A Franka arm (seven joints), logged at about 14 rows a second.
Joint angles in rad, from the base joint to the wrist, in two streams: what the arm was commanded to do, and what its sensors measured. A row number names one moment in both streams.
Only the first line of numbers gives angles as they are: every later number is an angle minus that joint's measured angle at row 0.
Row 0, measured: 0.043 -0.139 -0.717 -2.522 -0.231 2.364 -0.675
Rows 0 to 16, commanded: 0.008 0.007 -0.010 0.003 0.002 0.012 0.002; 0.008 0.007 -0.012 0.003 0.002 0.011 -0.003; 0.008 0.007 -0.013 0.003 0.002 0.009 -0.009; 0.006 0.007 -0.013 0.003 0.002 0.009 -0.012; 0.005 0.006 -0.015 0.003 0.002 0.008 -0.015; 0.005 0.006 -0.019 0.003 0.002 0.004 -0.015; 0.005 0.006 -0.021 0.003 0.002 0.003 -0.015; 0.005 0.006 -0.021 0.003 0.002 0.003 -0.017; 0.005 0.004 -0.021 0.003 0.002 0.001 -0.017; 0.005 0.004 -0.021 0.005 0.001 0.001 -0.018; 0.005 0.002 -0.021 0.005 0.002 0.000 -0.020; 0.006 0.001 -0.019 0.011 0.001 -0.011 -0.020; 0.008 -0.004 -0.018 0.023 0.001 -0.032 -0.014; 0.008 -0.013 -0.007 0.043 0.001 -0.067 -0.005; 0.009 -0.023 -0.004 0.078 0.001 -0.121 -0.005; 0.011 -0.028 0.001 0.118 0.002 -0.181 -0.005; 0.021 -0.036 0.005 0.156 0.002 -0.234 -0.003
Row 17, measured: 0.004 -0.005 -0.003 0.067 0.000 -0.118 -0.001
